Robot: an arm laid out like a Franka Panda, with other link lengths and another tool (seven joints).
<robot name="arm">
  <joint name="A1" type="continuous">
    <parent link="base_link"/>
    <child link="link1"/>
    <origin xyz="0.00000 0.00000 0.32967" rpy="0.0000 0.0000 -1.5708"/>
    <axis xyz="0 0 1"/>
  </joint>
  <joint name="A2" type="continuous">
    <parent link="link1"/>
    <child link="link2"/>
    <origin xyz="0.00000 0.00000 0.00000" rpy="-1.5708 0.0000 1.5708"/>
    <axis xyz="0 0 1"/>
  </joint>
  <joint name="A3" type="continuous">
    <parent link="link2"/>
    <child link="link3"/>
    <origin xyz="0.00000 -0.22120 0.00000" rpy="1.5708 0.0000 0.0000"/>
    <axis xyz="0 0 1"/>
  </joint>
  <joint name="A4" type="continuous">
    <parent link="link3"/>
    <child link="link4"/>
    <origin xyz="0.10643 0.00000 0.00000" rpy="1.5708 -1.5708 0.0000"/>
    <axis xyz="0 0 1"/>
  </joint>
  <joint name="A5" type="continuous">
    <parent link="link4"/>
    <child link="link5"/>
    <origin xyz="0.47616 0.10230 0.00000" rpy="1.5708 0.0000 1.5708"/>
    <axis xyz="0 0 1"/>
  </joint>
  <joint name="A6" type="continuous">
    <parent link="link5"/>
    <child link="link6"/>
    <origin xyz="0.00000 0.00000 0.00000" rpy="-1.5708 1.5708 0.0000"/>
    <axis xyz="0 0 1"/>
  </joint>
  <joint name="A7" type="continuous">
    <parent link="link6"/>
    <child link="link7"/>
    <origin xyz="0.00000 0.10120 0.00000" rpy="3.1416 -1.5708 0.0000"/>
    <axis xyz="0 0 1"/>
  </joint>
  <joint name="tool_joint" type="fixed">
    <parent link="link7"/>
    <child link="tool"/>
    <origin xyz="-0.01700 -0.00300 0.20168" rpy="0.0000 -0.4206 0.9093"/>
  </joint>
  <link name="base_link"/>
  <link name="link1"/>
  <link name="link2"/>
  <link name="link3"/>
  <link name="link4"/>
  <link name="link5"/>
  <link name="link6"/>
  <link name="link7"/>
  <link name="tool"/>
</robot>
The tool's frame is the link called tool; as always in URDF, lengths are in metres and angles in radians. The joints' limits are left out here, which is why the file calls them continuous.
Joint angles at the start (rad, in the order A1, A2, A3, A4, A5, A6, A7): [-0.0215 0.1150 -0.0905 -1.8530 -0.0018 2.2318 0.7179]
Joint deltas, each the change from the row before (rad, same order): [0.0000 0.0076 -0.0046 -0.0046 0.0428 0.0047 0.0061]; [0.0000 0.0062 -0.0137 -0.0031 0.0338 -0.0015 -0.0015]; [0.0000 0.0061 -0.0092 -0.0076 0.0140 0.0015 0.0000]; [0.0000 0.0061 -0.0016 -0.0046 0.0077 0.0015 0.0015]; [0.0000 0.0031 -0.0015 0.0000 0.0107 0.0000 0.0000]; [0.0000 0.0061 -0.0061 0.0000 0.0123 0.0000 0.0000]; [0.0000 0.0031 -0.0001 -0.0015 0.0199 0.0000 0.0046]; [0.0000 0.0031 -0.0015 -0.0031 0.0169 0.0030 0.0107]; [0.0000 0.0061 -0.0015 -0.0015 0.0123 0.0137 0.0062]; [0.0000 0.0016 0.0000 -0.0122 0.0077 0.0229 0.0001]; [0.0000 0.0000 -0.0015 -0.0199 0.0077 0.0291 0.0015]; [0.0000 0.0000 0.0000 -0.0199 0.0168 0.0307 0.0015]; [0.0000 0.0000 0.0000 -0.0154 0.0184 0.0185 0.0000]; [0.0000 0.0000 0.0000 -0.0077 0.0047 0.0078 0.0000]
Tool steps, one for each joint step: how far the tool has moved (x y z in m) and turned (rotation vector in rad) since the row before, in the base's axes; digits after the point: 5 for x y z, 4 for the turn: [-0.00045 0.00011 -0.00754 0.0402 0.0027 -0.0273]; [-0.00194 -0.00748 -0.00644 0.0293 0.0068 -0.0257]; [-0.00272 -0.00571 -0.00898 0.0123 0.0104 -0.0151]; [-0.00145 -0.00052 -0.00721 0.0075 0.0082 -0.0065]; [-0.00016 -0.00024 -0.00218 0.0094 0.0017 -0.0061]; [-0.00079 -0.00363 -0.00438 0.0102 0.0044 -0.0114]; [-0.00023 0.00156 -0.00295 0.0190 0.0020 -0.0133]; [-0.00035 0.00002 -0.00350 0.0170 0.0016 -0.0198]; [0.00146 -0.00098 -0.00324 0.0094 -0.0070 -0.0148]; [0.00016 -0.00039 -0.00520 0.0035 -0.0095 -0.0069]; [-0.00126 -0.00177 -0.00779 0.0031 -0.0093 -0.0110]; [-0.00090 -0.00025 -0.00733 0.0104 -0.0121 -0.0146]; [-0.00158 0.00035 -0.00636 0.0133 -0.0050 -0.0126]; [-0.00116 -0.00002 -0.00348 0.0031 -0.0005 -0.0039]
